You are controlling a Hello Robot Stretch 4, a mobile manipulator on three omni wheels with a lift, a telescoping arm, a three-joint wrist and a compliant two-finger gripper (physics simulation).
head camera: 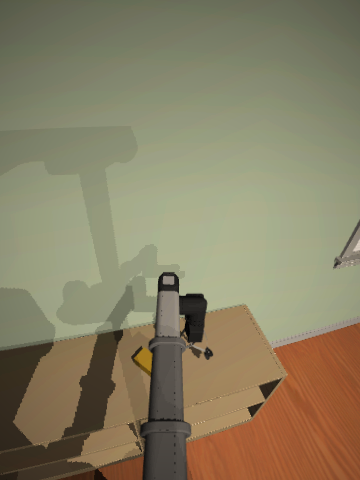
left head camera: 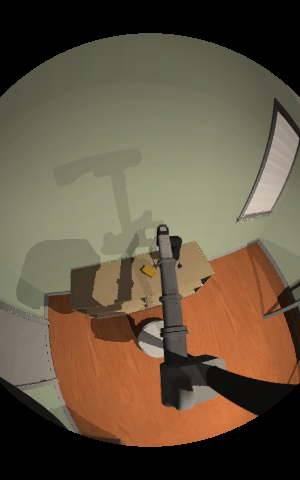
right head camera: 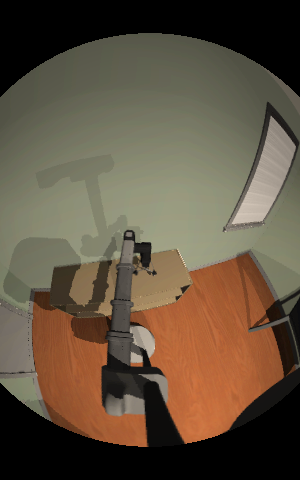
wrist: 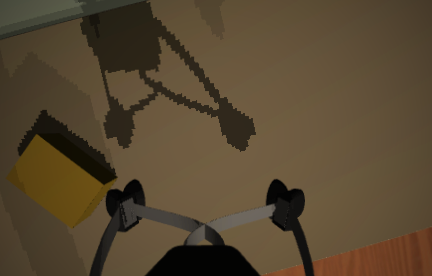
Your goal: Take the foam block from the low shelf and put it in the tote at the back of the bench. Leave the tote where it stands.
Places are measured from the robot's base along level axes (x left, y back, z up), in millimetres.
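Pixels of known places: gripper, fingertip midpoint: (head camera: 190,357) (right head camera: 144,273) (wrist: 206,195); robot's base, origin of the base link: (left head camera: 157,337) (right head camera: 134,342).
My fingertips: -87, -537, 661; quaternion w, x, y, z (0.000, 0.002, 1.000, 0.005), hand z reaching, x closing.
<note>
Ahead of a thing's pixels: the offset from my fingertips to its top centre, as dx, dy, dz. "pt": to the spot under its first point.
The yellow foam block {+163, -6, -33} (head camera: 143,361) (left head camera: 148,271) (wrist: 60,180) lies on top of the low wooden shelf unit {pt -232, -89, -78} (head camera: 240,345) (left head camera: 192,265) (right head camera: 170,275) (wrist: 325,125), turned at an angle. The arm hides it in the right head view. My gripper (head camera: 196,345) (right head camera: 145,272) (wrist: 206,195) is open, with its fingers apart and no object between them. It hangs above the shelf top. In the wrist view the block is left of the left fingertip, outside the fingers. The tote does not show in these views.
A green wall (head camera: 225,175) (left head camera: 150,125) (right head camera: 150,140) rises behind the shelf. A pale round object (left head camera: 149,339) (right head camera: 145,340) is on the floor in front of it, partly behind the arm. A framed panel {pt -1089, -505, +736} (left head camera: 272,170) (right head camera: 262,175) is on the right wall.
</note>
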